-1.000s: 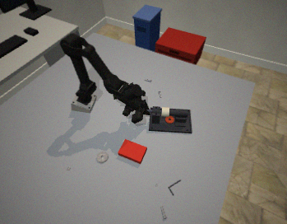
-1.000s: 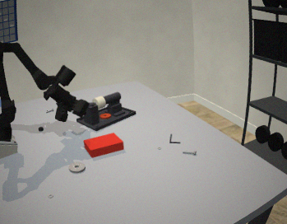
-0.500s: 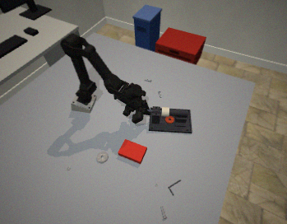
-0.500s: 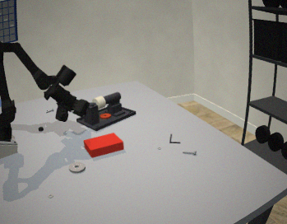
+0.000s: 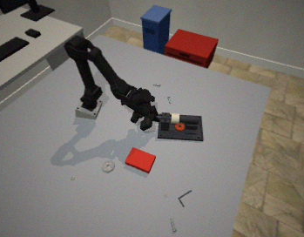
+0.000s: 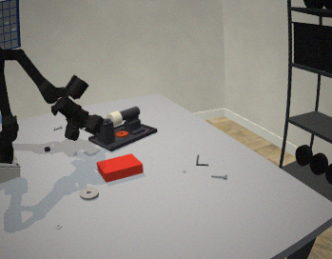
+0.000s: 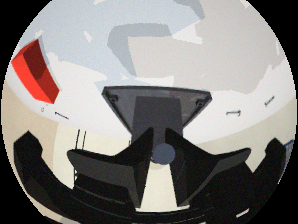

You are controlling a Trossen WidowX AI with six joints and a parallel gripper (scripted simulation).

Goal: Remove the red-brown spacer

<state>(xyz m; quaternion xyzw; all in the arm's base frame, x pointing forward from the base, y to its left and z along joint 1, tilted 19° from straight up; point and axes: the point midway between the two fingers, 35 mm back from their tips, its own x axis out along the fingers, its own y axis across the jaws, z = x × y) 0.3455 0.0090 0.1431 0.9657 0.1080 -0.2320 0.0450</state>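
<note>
Now: hand 9 cm short of the shaft and 2 cm to the right of it. Round my hand: red-brown spacer (13 cm ahead, 7 cm below, 3 cm to the left); then fixture (13 cm ahead, 3 cm to the left, 3 cm below); then cream spacer (10 cm ahead, 3 cm to the left).
</note>
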